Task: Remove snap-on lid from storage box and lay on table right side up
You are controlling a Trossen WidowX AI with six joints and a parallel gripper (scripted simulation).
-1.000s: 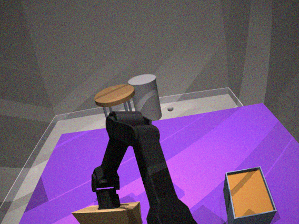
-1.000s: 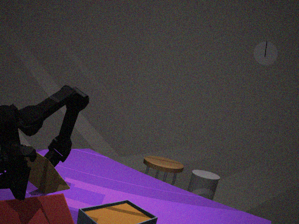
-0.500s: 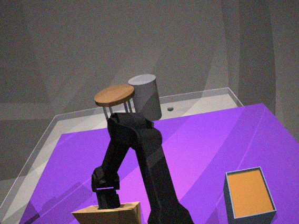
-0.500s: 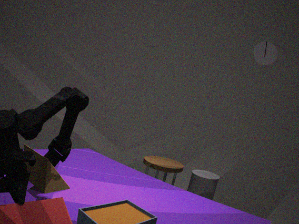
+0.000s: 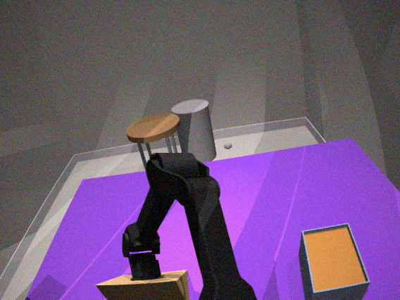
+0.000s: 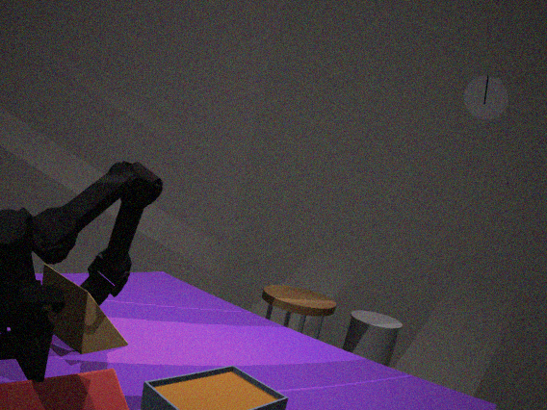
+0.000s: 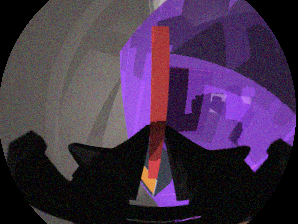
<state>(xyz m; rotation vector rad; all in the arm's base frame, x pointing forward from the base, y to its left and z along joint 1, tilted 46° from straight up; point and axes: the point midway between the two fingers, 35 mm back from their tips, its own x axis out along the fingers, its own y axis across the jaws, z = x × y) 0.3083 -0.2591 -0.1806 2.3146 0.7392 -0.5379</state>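
Right now my gripper tip is 60 mm short of the red lid, 50 mm above it and 10 mm to the left of it. Also, from my gripper tip: storage box 250 mm to the left, 110 mm ahead, 70 mm below.
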